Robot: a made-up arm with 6 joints. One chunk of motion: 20 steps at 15 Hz.
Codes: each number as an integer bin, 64 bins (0 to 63) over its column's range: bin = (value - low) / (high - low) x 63, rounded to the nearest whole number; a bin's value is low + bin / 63 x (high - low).
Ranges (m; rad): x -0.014..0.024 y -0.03..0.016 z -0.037..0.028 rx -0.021..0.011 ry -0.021..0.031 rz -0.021..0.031
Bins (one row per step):
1: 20 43 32 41 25 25
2: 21 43 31 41 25 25
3: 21 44 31 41 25 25
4: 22 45 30 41 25 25
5: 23 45 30 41 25 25
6: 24 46 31 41 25 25
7: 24 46 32 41 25 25
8: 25 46 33 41 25 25
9: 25 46 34 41 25 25
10: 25 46 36 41 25 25
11: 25 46 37 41 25 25
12: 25 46 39 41 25 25
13: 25 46 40 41 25 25
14: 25 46 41 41 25 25
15: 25 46 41 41 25 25
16: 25 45 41 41 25 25
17: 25 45 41 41 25 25
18: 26 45 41 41 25 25
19: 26 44 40 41 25 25
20: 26 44 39 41 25 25
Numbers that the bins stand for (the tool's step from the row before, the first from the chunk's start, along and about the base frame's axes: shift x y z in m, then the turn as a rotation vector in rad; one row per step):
1: -0.00194 0.00140 -0.00398 -0.00017 -0.00037 -0.00037
2: -0.00133 0.00140 -0.00502 -0.00017 -0.00037 -0.00037
3: -0.00133 0.00213 -0.00502 -0.00017 -0.00037 -0.00037
4: -0.00073 0.00286 -0.00605 -0.00017 -0.00037 -0.00037
5: -0.00013 0.00286 -0.00605 -0.00017 -0.00037 -0.00037
6: 0.00048 0.00359 -0.00502 -0.00017 -0.00037 -0.00037
7: 0.00048 0.00359 -0.00398 -0.00017 -0.00037 -0.00037
8: 0.00108 0.00359 -0.00295 -0.00017 -0.00037 -0.00037
9: 0.00108 0.00359 -0.00192 -0.00017 -0.00037 -0.00037
10: 0.00108 0.00359 0.00014 -0.00017 -0.00037 -0.00037
11: 0.00108 0.00359 0.00117 -0.00017 -0.00037 -0.00037
12: 0.00108 0.00359 0.00324 -0.00017 -0.00037 -0.00037
13: 0.00108 0.00359 0.00427 -0.00017 -0.00037 -0.00037
14: 0.00108 0.00359 0.00530 -0.00017 -0.00037 -0.00037
15: 0.00108 0.00359 0.00530 -0.00017 -0.00037 -0.00037
16: 0.00108 0.00286 0.00530 -0.00017 -0.00037 -0.00037
17: 0.00108 0.00286 0.00530 -0.00017 -0.00037 -0.00037
18: 0.00168 0.00286 0.00530 -0.00017 -0.00037 -0.00037
19: 0.00168 0.00213 0.00427 -0.00017 -0.00037 -0.00037
20: 0.00168 0.00213 0.00324 -0.00017 -0.00037 -0.00037

